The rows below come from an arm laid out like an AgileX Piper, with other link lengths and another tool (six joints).
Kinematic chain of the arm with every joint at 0, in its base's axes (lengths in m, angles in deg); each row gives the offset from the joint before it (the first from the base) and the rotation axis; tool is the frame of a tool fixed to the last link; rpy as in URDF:
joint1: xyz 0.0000 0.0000 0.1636 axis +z
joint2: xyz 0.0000 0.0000 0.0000 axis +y
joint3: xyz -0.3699 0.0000 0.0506 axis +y
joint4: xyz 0.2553 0.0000 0.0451 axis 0.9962 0 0.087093
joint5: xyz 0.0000 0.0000 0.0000 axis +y
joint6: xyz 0.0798 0.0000 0.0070 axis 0.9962 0 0.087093
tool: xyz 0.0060 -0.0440 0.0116 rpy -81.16 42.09 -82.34
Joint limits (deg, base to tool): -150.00..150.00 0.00..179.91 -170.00..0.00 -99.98..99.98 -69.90..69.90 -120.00..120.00
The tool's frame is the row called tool.
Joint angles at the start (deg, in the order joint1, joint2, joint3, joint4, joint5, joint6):
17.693 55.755 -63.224 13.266 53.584 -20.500
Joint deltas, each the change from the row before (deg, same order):
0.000 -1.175 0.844 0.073 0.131 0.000
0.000 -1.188 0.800 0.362 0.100 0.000
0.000 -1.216 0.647 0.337 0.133 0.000
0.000 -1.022 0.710 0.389 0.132 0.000
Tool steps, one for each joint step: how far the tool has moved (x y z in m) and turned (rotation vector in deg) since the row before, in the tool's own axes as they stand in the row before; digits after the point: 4 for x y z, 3 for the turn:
0.0020 0.0056 -0.0042 0.137 -0.168 -0.024
0.0017 0.0057 -0.0042 0.132 -0.425 0.136
0.0014 0.0054 -0.0049 0.259 -0.485 0.078
0.0016 0.0051 -0.0033 0.029 -0.398 0.165

